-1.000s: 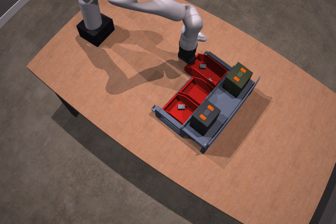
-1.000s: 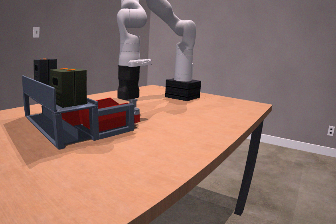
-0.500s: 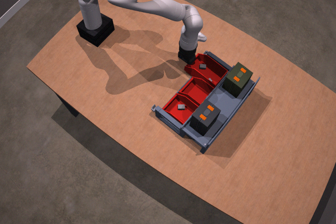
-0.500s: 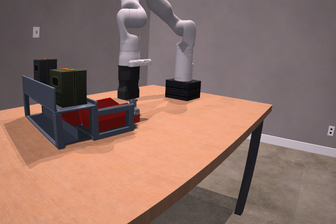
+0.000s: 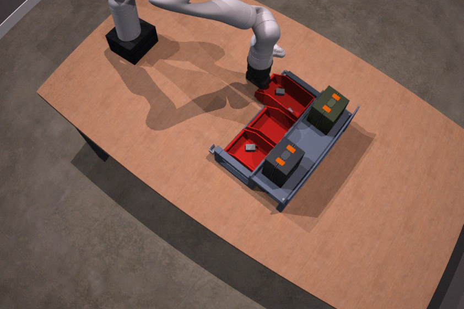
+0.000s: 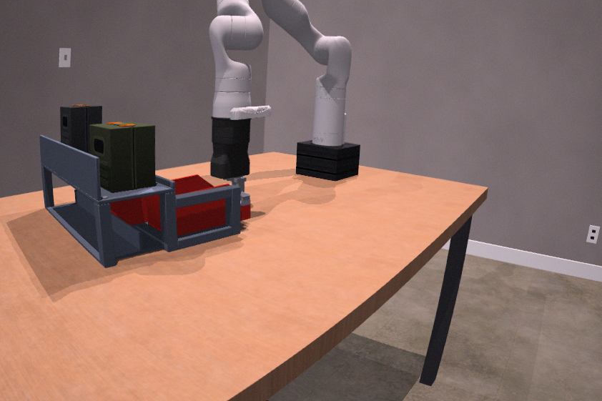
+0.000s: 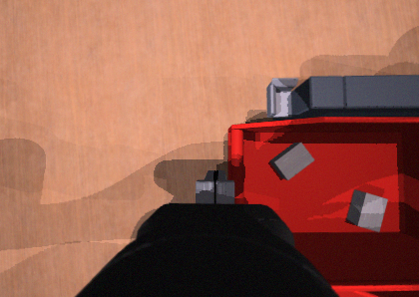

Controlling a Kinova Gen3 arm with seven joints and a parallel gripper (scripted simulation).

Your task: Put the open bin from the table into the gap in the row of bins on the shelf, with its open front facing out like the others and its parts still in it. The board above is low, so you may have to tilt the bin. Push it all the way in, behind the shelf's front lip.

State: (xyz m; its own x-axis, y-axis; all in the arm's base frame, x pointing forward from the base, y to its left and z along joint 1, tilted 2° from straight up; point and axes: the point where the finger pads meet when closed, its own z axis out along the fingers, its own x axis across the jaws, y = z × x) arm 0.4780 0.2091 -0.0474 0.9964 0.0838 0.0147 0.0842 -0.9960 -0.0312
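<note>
Right now the shelf lip is 11 cm to the right of my hand, 7 cm ahead of it and 3 cm below it. The rest, counted from my hand: black box (27 cm ahead, 21 cm to the right, 13 cm above); then green box (25 cm ahead, 12 cm above, 2 cm to the left).
</note>
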